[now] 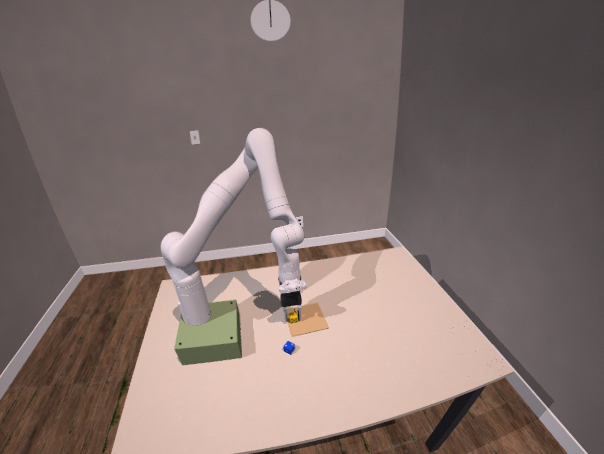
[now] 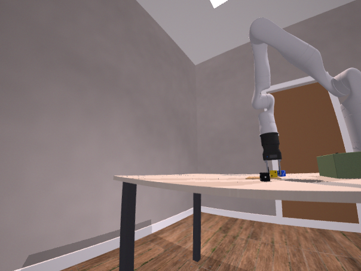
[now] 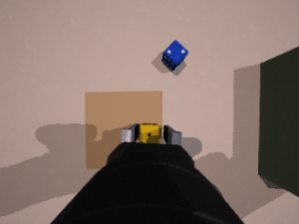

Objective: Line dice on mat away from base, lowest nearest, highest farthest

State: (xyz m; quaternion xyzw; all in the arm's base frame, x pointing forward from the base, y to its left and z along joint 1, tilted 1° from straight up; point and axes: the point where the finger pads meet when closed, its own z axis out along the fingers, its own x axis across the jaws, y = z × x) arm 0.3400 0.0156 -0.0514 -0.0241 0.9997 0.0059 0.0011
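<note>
Now: hand 10 mm above the yellow die. Also, from my hand: tan mat 50 mm ahead, 30 mm below, 10 mm to the left; black die 160 mm to the left, 20 mm below, 20 mm ahead; blue die 130 mm to the right, 30 mm behind, 20 mm below.
</note>
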